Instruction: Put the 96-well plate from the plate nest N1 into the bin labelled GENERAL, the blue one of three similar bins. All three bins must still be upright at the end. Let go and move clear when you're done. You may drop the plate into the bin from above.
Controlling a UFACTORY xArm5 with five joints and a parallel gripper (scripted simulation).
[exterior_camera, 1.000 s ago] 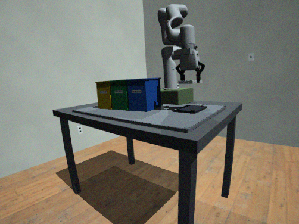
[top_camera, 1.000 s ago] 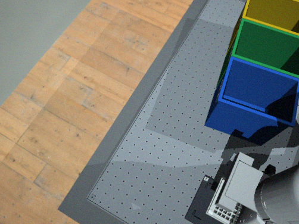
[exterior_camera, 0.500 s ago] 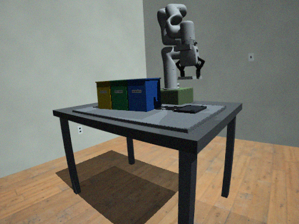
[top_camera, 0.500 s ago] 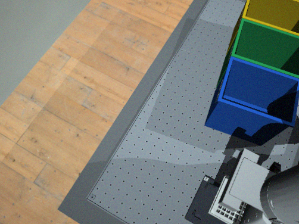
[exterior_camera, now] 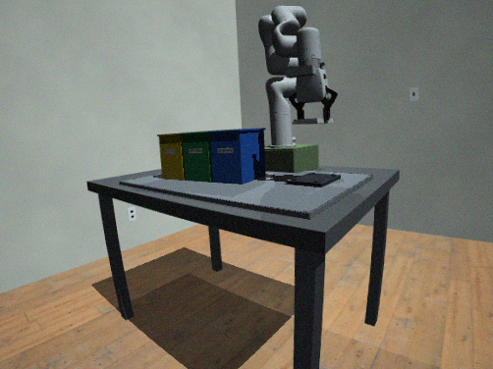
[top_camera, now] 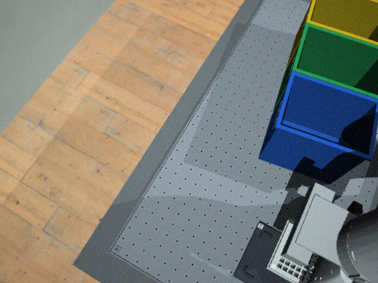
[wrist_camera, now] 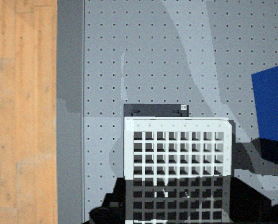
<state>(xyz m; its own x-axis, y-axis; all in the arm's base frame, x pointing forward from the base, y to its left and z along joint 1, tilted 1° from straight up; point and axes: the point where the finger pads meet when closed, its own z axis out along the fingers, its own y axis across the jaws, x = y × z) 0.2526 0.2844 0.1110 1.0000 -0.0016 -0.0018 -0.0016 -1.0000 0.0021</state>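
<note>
The blue bin lies 260 mm to the right of my hand, 120 mm below it and 70 mm ahead of it. Also, from my hand: 96-well plate (10 mm below); green bin (390 mm to the right, 120 mm below, 90 mm ahead); dark plate nest (200 mm below).
</note>
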